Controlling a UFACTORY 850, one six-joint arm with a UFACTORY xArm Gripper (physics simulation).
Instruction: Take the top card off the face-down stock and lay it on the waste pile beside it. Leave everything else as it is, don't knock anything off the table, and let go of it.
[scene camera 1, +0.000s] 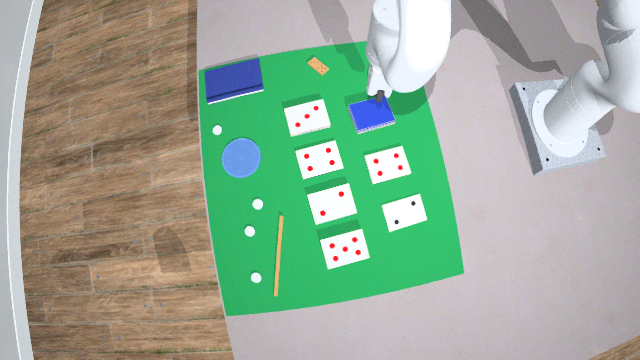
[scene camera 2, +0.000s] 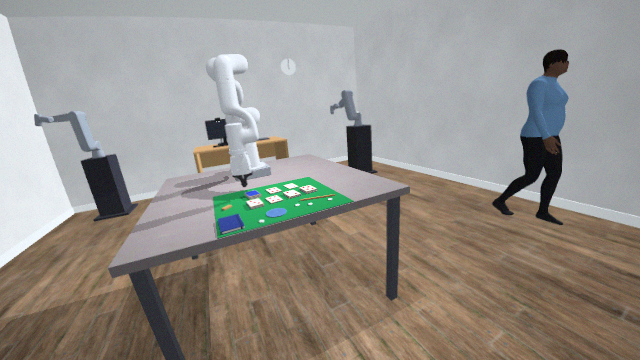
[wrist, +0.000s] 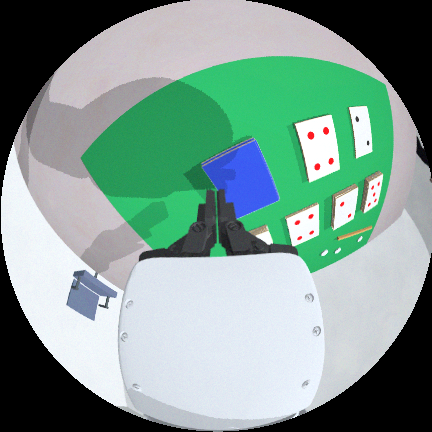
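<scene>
The face-down stock (scene camera 1: 371, 116) (scene camera 2: 253, 194) (wrist: 250, 175) is a low stack with a blue top and pale sides. It lies on the green mat (scene camera 1: 410, 265). Beside it lies a face-up white card or thin pile with four red dots (scene camera 1: 388, 165) (scene camera 2: 273, 190) (wrist: 318, 148), which appears to be the waste pile. My gripper (scene camera 1: 380, 94) (scene camera 2: 244, 184) (wrist: 215, 201) is shut, fingertips together, with nothing between them. It is above the stock's edge nearest the arm in scene camera 1, and apart from the stock in scene camera 2. The fingers hide a small part of the stock.
A card with two black dots (scene camera 1: 404, 213) lies past the waste pile. A row of face-up red-dotted piles (scene camera 1: 319, 160) runs alongside. A blue book (scene camera 1: 233, 80), a domino-like tan block (scene camera 1: 318, 65), a blue disc (scene camera 1: 241, 158), white discs and a thin stick (scene camera 1: 278, 256) are farther out.
</scene>
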